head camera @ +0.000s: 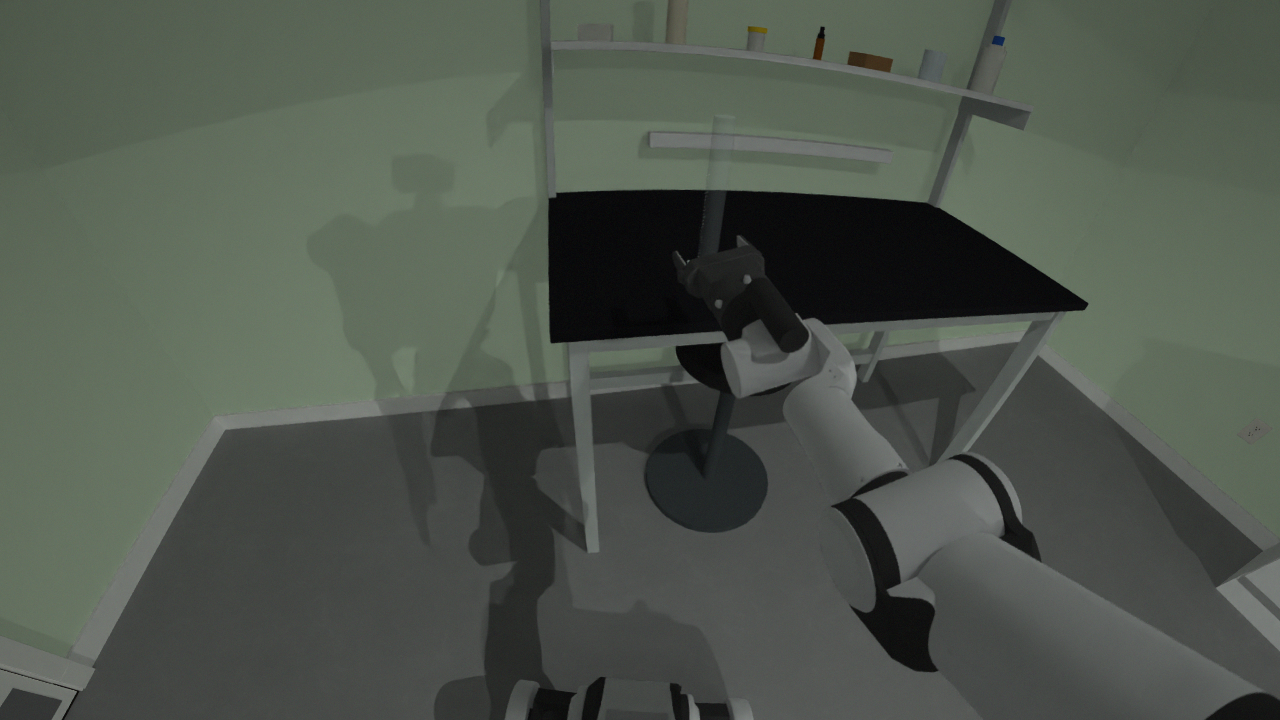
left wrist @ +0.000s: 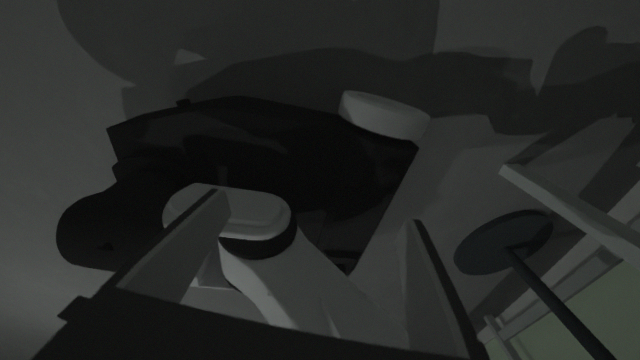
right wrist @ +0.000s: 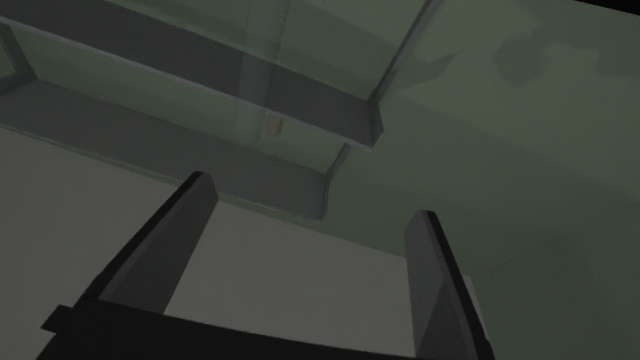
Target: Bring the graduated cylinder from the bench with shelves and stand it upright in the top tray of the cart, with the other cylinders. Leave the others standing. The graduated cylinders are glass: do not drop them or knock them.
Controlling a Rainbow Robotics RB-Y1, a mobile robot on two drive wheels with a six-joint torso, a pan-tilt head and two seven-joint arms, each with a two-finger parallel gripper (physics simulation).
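Places are measured from the robot's base along level axes (x right, y ahead, z up), in centimetres.
Pixels of known places: left gripper, fingertip midpoint: (left wrist: 311,215); right gripper, fingertip midpoint: (head camera: 707,248) (right wrist: 312,203).
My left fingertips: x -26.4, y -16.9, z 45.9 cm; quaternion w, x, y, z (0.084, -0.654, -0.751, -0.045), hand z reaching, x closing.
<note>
Ahead of a thing's pixels: the offset from my left fingertips to its top centre. "*": to the spot under its first point. Level surfaces: height alone.
The clear graduated cylinder {dx +34.8, dy +95.0, dz +79.2 cm} (head camera: 718,170) (right wrist: 254,80) stands upright on the black bench top {dz +45.7 cm} (head camera: 859,259) in the head view; its foot is hidden behind my right gripper. My right gripper (head camera: 709,249) (right wrist: 312,203) is open and empty, low in front of the cylinder in the head view. In the right wrist view the cylinder rises beyond the fingertips, a little left of their middle, not between the fingers. My left gripper (left wrist: 311,215) is open and empty, over the robot's own base. The cart's top tray and the other cylinders cannot be made out.
A shelf (head camera: 716,49) above the bench holds several bottles and boxes. A wall rail (head camera: 805,147) runs behind the cylinder. A stool (head camera: 707,483) (left wrist: 492,247) stands under the bench's front edge. White furniture corners {* dx -139.5, dy -3.8, dz -29.5 cm} (head camera: 40,667) (head camera: 1262,582) show at the lower left and right.
</note>
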